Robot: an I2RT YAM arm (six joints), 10 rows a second.
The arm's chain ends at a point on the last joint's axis. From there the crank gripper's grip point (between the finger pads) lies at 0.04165 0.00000 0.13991 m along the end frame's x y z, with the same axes.
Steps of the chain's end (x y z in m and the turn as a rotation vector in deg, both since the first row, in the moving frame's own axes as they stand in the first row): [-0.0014 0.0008 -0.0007 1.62 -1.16 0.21]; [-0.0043 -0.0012 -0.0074 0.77 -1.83 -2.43]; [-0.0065 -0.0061 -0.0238 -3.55 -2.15 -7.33]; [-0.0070 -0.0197 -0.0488 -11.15 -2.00 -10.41]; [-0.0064 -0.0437 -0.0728 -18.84 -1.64 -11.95]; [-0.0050 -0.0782 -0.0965 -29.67 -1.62 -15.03]
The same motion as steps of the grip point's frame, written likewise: [-0.0042 -0.0030 0.0001 1.62 -1.16 0.21]; [-0.0089 -0.0048 -0.0062 0.77 -1.83 -2.43]; [-0.0115 -0.0024 -0.0224 -3.55 -2.15 -7.33]; [-0.0101 0.0003 -0.0493 -11.15 -2.00 -10.41]; [-0.0065 -0.0067 -0.0778 -18.84 -1.64 -11.95]; [-0.0009 -0.0193 -0.1109 -29.67 -1.62 -15.03]
